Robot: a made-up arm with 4 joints.
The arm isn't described. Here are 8 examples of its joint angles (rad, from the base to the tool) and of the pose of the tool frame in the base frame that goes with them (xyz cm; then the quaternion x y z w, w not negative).
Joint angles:
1: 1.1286 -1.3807 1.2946 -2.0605
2: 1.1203 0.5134 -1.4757 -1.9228
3: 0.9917 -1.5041 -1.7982 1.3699
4: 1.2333 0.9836 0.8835 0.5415
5: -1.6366 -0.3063 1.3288 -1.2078
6: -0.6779 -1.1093 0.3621 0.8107
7: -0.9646 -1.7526 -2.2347 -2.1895
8: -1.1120 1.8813 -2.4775 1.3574
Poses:
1: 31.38 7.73 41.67 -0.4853 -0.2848 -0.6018 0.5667
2: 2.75 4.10 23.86 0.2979 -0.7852 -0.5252 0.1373
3: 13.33 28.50 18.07 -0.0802 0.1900 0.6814 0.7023
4: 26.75 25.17 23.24 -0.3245 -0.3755 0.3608 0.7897
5: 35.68 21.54 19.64 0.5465 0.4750 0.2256 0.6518
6: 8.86 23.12 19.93 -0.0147 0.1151 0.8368 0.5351
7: 29.83 4.44 38.98 -0.0091 -0.3641 -0.4273 0.8275
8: 14.54 2.05 39.17 -0.2495 -0.3867 -0.8453 0.2713
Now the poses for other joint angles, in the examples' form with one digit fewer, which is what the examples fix.
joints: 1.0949 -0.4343 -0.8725 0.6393
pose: 28.6 23.7 33.0 0.169 -0.222 0.344 0.896
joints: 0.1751 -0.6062 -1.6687 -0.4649
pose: 37.4 8.4 29.8 0.193 -0.118 -0.177 0.958
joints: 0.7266 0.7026 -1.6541 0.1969
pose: 33.6 -3.1 26.1 0.063 -0.075 -0.549 0.830
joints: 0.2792 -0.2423 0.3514 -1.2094
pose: 25.0 5.2 39.7 0.628 -0.327 0.480 0.518
